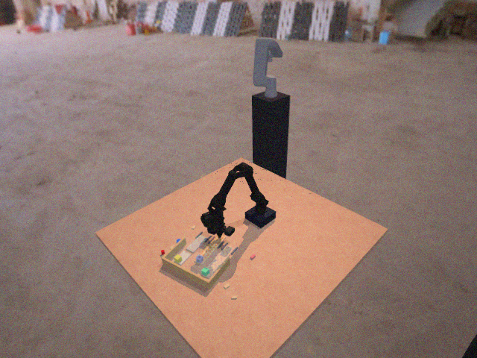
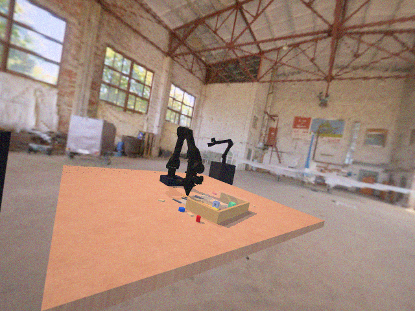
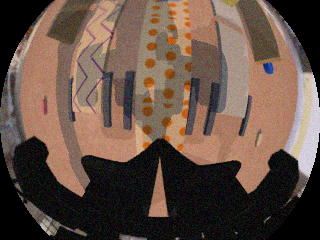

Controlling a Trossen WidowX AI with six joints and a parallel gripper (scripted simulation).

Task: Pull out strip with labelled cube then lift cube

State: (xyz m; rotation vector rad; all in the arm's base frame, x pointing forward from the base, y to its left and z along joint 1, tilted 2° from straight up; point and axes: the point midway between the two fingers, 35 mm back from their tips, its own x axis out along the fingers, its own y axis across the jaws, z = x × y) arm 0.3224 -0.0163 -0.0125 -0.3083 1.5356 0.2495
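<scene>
Now: gripper tip 19 cm short of the pale blue labelled cube, 8 cm to the right of it and 2 cm below it.
</scene>
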